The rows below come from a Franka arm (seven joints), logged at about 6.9 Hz.
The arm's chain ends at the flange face. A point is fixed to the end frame.
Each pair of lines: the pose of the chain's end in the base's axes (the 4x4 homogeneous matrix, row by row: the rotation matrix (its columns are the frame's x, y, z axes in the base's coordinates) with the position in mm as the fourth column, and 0 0 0 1 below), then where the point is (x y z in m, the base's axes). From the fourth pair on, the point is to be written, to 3 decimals.
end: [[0.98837, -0.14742, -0.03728, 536.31], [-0.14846, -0.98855, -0.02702, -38.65], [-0.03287, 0.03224, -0.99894, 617.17], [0, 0, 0, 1]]
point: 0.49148 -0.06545 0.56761
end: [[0.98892, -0.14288, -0.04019, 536.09], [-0.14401, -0.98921, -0.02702, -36.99], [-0.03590, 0.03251, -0.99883, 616.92], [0, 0, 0, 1]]
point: 0.49123 -0.06398 0.56749
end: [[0.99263, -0.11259, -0.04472, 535.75], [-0.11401, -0.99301, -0.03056, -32.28], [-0.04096, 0.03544, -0.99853, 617.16], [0, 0, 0, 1]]
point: 0.49147 -0.06073 0.56804
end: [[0.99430, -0.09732, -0.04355, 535.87], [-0.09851, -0.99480, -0.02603, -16.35], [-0.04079, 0.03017, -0.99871, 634.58], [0, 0, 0, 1]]
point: 0.492 -0.045 0.585
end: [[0.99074, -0.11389, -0.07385, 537.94], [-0.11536, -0.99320, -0.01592, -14.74], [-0.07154, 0.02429, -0.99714, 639.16], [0, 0, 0, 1]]
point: 0.492 -0.042 0.591
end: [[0.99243, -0.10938, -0.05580, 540.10], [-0.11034, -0.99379, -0.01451, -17.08], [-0.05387, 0.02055, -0.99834, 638.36], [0, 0, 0, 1]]
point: 0.495 -0.045 0.589
